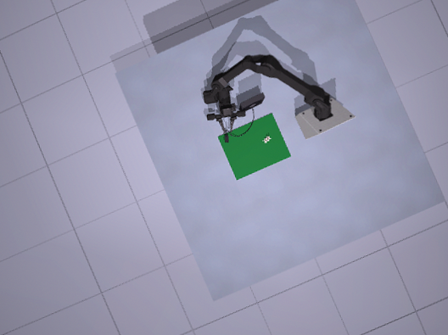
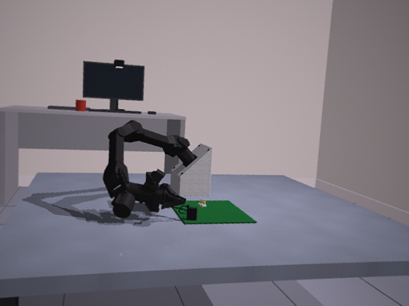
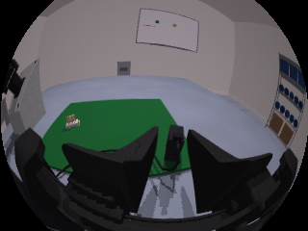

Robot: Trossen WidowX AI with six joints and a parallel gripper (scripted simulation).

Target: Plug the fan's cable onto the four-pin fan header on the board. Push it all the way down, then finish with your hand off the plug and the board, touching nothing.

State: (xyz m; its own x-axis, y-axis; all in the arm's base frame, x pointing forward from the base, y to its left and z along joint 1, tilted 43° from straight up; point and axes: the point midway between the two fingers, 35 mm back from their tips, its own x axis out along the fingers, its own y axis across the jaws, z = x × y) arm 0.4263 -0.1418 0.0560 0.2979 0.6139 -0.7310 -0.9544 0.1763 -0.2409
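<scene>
My gripper tip is now 20 mm short of the black fan plug, 20 mm to the right of it and 40 mm above it. The rest, counted from my gripper tip: four-pin header: 170 mm behind, 100 mm to the left, 60 mm below; then black fan: 170 mm behind, 80 mm to the right; then green board: 100 mm behind, 110 mm to the left, 70 mm below.
</scene>
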